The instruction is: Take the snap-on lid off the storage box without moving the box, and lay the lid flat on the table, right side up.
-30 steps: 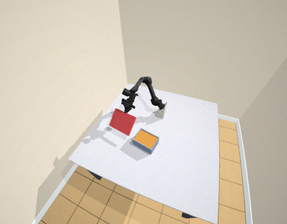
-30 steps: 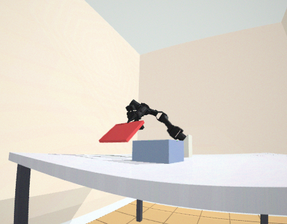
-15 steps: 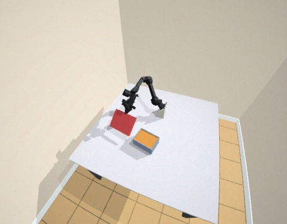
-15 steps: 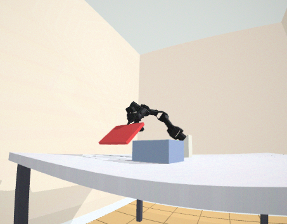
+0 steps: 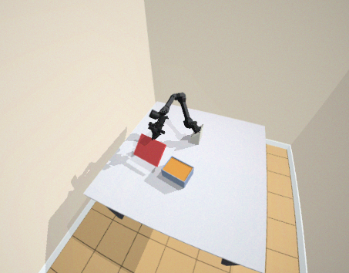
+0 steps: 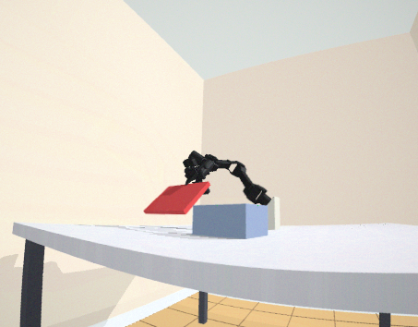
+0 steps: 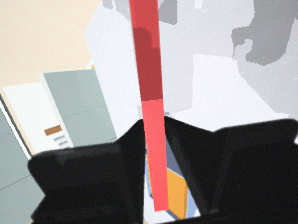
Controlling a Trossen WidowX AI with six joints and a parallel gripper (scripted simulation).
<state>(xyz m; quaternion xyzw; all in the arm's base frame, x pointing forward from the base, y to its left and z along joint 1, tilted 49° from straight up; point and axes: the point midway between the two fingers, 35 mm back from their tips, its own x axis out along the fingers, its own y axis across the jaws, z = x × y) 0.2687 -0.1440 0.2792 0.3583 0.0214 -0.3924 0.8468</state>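
The red lid is 6 cm ahead of my gripper tip, 5 cm below it and 1 cm to the right of it. From my gripper tip the other things lie so: storage box 25 cm to the left, 14 cm below, 13 cm ahead.
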